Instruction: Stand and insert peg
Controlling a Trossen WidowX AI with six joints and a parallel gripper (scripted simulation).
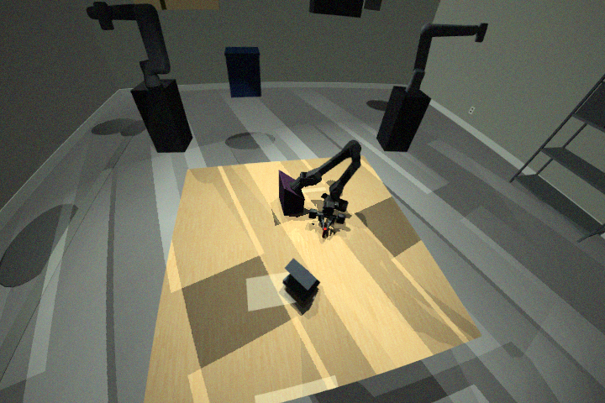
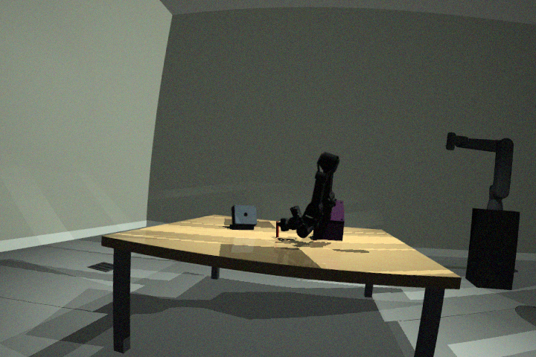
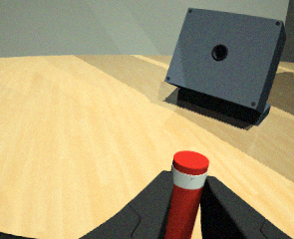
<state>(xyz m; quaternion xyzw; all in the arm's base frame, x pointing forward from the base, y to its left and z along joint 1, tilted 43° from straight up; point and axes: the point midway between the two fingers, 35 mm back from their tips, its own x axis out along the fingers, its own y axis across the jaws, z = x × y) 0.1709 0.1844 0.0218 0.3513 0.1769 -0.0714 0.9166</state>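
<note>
Now: gripper tip 1 cm above the red peg. Also, from my gripper tip: grey sloped panel: 24 cm ahead, 13 cm to the right, 1 cm above.
</note>
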